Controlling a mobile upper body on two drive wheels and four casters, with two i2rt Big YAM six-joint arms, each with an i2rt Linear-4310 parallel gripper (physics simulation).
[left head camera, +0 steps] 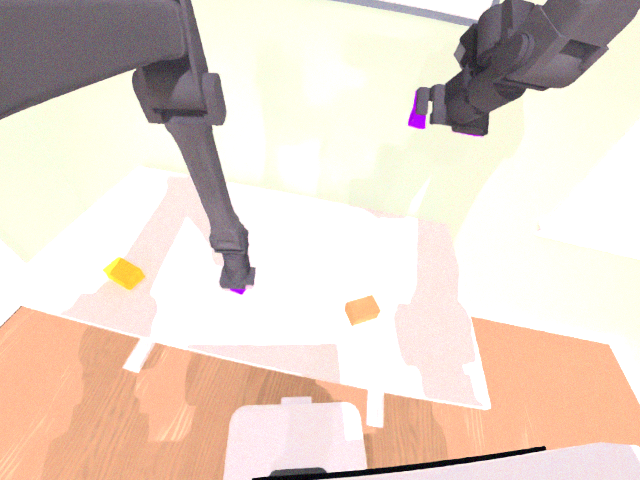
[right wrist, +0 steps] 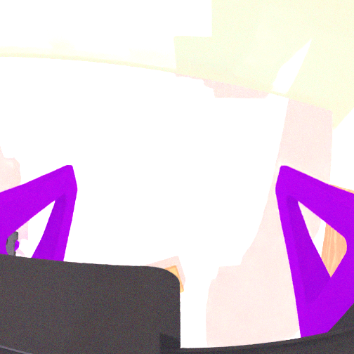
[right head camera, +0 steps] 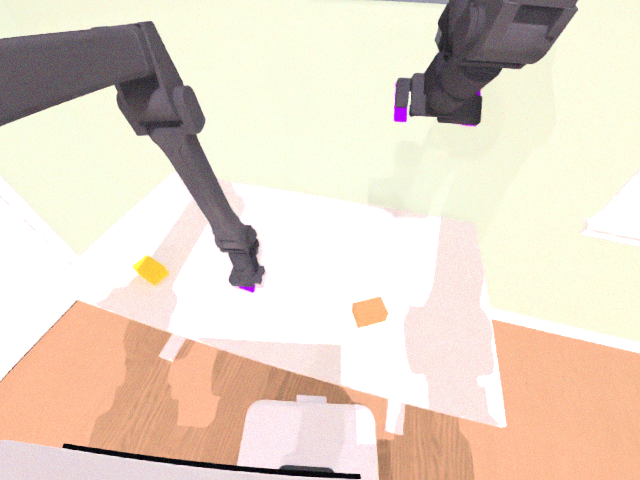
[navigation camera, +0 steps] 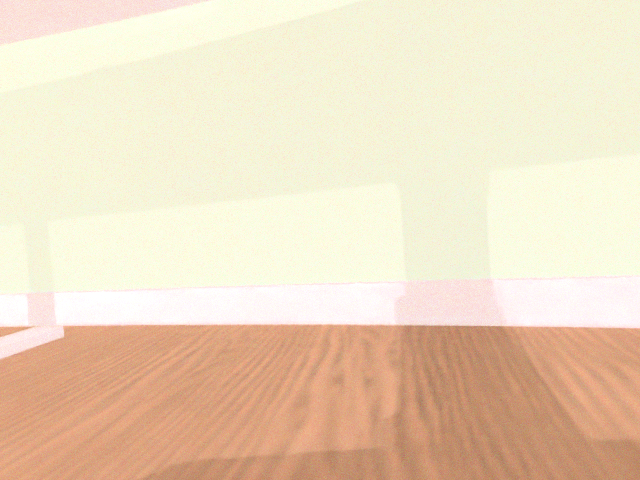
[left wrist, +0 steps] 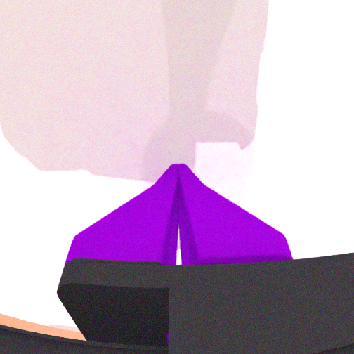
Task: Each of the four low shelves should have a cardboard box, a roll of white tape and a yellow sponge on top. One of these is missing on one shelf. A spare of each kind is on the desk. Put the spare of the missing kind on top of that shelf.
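Frame: origin at the left arm's base, x down, y back, z left, level; centimetres.
Seen in the pictures: left gripper, between the fingertips: (left head camera: 242,293) (right head camera: 253,290); right gripper, between the fingertips: (left head camera: 431,125) (right head camera: 423,117).
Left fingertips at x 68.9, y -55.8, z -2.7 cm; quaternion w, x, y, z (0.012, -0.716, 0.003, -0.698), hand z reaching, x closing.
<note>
Pixels of each thing's top centre, then the offset from my left fingertips to it. Level surfaces: height alone.
- spare yellow sponge, centre of its top: (left head camera: 121,269) (right head camera: 147,266) dy -5.1, dx -4.4, dz +38.4 cm
- white desk, height of its surface: dx +0.1 cm
- spare cardboard box, centre of its top: (right head camera: 370,308) (left head camera: 364,306) dy +7.4, dx -4.9, dz -38.2 cm
- wooden floor, height of its surface: dx +72.1 cm
The spare yellow sponge (left head camera: 127,274) (right head camera: 153,270) lies on the white desk (left head camera: 439,268) (right head camera: 460,268) at left. The spare cardboard box (left head camera: 362,311) (right head camera: 370,312) (right wrist: 175,276) lies nearer the front edge, right of my left gripper (left head camera: 238,290) (right head camera: 247,288) (left wrist: 178,165). That gripper points down low over the desk between them, shut, tips together, with nothing between its fingers. My right gripper (left head camera: 444,129) (right head camera: 435,121) (right wrist: 176,176) is open and empty, high up toward the back right. The white tape cannot be made out against the glaring desk. The low shelves do not show clearly.
A pale green wall (left head camera: 351,129) (right head camera: 310,129) (navigation camera: 258,155) stands behind the desk. A white rounded seat-like piece (left head camera: 294,434) (right head camera: 310,434) is at the desk's front edge, above the wooden floor (left head camera: 542,356) (navigation camera: 258,392). White desk legs show below the front edge.
</note>
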